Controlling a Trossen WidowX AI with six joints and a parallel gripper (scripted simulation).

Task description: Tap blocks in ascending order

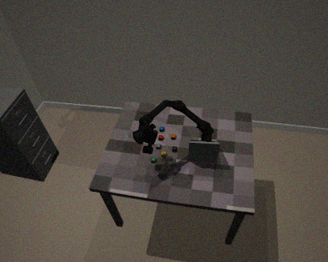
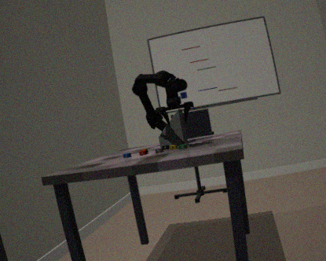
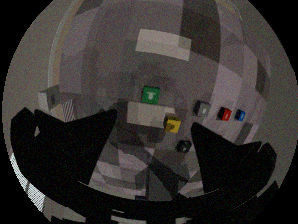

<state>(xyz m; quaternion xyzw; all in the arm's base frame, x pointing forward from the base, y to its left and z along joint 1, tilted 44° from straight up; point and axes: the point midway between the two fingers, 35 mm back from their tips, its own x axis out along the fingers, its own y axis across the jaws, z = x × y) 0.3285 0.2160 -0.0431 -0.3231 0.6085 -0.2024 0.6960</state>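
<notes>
My gripper tip is now 11 cm above the yellow block, 6 cm to the left of it and 6 cm past it. From my gripper tip the other things lie so: green block (11 cm below, 1 cm to the left, 1 cm behind); grey block (12 cm to the right, 11 cm below); red block (21 cm to the right, 11 cm below, 1 cm ahead).
</notes>
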